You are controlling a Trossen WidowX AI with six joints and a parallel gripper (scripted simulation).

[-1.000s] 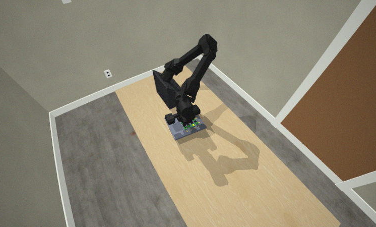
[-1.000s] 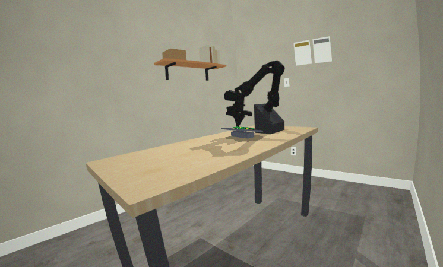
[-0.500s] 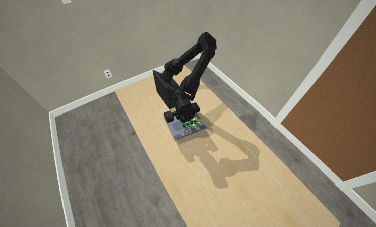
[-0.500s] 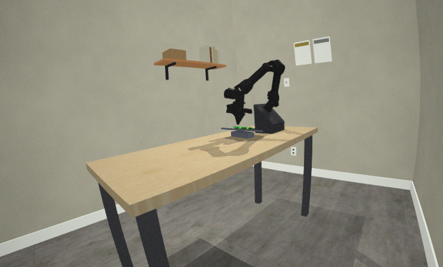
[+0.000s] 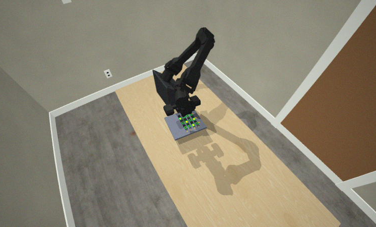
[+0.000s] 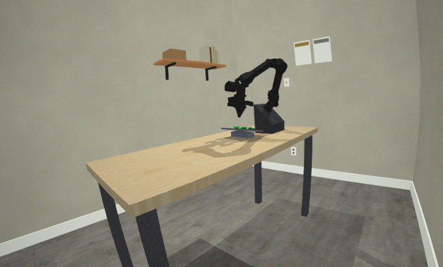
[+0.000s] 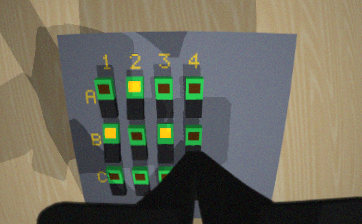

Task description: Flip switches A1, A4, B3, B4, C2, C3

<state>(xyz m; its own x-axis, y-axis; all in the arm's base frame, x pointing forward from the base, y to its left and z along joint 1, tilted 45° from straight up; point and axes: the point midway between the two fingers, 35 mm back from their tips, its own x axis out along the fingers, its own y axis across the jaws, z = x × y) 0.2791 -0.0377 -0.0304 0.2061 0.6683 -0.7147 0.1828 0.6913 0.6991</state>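
My gripper is now 20 mm to the right of the switch B3 and 100 mm above it. From my hand the other things lie so: switch A3 (40 mm ahead, 10 mm to the left, 90 mm below); switch A4 (30 mm ahead, 10 mm to the right, 90 mm below); switch B4 (100 mm below).
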